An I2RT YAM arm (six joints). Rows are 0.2 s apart.
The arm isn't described. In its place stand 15 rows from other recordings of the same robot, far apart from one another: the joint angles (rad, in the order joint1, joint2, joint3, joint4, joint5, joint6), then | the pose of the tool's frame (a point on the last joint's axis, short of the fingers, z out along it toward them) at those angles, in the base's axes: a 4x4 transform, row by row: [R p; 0 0 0 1], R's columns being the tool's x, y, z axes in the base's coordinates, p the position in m.
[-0.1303 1.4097 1.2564 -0.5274 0.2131 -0.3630] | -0.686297 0.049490 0.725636 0.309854; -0.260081 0.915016 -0.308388 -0.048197; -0.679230 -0.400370 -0.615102 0.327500; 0 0 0 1
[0.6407 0.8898 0.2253 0.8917 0.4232 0.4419] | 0.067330 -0.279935 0.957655 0.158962; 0.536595 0.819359 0.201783 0.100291; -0.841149 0.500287 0.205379 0.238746; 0 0 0 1
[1.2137 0.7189 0.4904 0.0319 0.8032 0.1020] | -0.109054 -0.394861 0.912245 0.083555; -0.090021 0.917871 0.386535 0.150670; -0.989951 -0.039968 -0.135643 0.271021; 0 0 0 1
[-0.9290 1.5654 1.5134 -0.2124 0.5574 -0.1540] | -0.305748 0.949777 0.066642 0.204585; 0.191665 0.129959 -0.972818 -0.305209; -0.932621 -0.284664 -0.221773 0.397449; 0 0 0 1
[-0.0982 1.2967 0.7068 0.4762 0.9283 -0.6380] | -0.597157 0.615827 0.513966 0.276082; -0.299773 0.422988 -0.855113 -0.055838; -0.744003 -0.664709 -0.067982 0.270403; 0 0 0 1
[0.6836 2.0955 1.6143 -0.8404 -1.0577 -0.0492] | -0.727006 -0.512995 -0.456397 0.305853; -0.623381 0.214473 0.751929 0.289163; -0.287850 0.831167 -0.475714 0.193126; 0 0 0 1
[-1.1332 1.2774 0.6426 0.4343 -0.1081 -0.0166] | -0.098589 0.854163 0.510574 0.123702; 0.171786 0.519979 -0.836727 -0.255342; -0.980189 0.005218 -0.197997 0.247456; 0 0 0 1
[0.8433 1.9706 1.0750 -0.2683 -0.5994 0.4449] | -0.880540 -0.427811 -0.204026 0.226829; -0.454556 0.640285 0.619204 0.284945; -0.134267 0.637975 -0.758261 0.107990; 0 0 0 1
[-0.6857 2.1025 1.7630 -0.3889 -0.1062 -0.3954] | -0.694409 0.326116 0.641439 0.378915; 0.073262 0.918816 -0.387827 -0.305127; -0.715841 -0.222317 -0.661926 0.243217; 0 0 0 1
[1.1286 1.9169 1.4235 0.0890 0.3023 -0.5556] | 0.250276 -0.722349 0.644650 0.203441; -0.648085 0.369666 0.665832 0.404918; -0.719269 -0.584430 -0.375625 0.256164; 0 0 0 1
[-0.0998 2.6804 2.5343 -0.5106 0.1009 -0.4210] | -0.627377 -0.085334 0.774026 0.590888; -0.345807 0.921124 -0.178738 -0.062771; -0.697722 -0.379800 -0.607401 0.187878; 0 0 0 1
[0.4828 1.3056 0.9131 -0.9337 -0.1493 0.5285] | -0.989673 0.009300 0.143042 0.198214; 0.044217 0.969038 0.242921 0.109878; -0.136354 0.246737 -0.959442 0.224044; 0 0 0 1
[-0.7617 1.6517 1.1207 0.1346 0.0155 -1.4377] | -0.731300 -0.183988 0.656772 0.277563; -0.672036 0.358823 -0.647776 -0.265472; -0.116482 -0.915093 -0.386054 0.261994; 0 0 0 1
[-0.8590 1.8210 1.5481 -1.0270 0.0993 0.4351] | -0.245846 0.964254 0.098865 0.236889; 0.927099 0.263685 -0.266378 -0.280007; -0.282925 0.026170 -0.958785 0.255593; 0 0 0 1
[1.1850 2.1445 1.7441 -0.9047 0.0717 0.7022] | -0.869508 -0.465568 0.164928 0.168328; -0.428809 0.877267 0.215699 0.407672; -0.245108 0.116829 -0.962431 0.189325; 0 0 0 1
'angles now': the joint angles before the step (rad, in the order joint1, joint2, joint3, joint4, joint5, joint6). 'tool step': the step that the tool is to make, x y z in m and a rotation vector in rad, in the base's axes. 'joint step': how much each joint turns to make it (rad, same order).
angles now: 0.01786, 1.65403, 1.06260, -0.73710, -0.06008, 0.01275
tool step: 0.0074, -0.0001, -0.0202, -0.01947, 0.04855, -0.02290
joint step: 0.00193, 0.07373, 0.00226, 0.02354, 0.02349, 0.02024
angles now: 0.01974, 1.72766, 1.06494, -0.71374, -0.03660, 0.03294
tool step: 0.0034, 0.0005, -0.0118, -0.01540, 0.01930, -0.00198
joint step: 0.00314, 0.03877, -0.00335, 0.02257, 0.01567, 0.00228
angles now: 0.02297, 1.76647, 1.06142, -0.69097, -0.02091, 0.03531
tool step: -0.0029, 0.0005, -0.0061, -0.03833, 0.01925, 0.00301
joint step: 0.00611, 0.00792, -0.01581, 0.00348, 0.03781, -0.00314
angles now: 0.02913, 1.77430, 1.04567, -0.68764, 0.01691, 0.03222
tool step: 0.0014, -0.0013, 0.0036, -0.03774, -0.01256, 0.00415
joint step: -0.00008, -0.00580, 0.00781, -0.00179, 0.03692, -0.01027
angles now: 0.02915, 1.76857, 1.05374, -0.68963, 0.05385, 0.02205
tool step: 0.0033, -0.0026, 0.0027, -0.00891, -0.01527, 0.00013
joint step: -0.00761, 0.00126, 0.01217, 0.00466, 0.00781, -0.00925
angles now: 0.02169, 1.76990, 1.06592, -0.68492, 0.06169, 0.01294
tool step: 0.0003, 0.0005, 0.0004, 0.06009, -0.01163, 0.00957
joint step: -0.00534, -0.00416, -0.00422, 0.01294, -0.06159, -0.00344
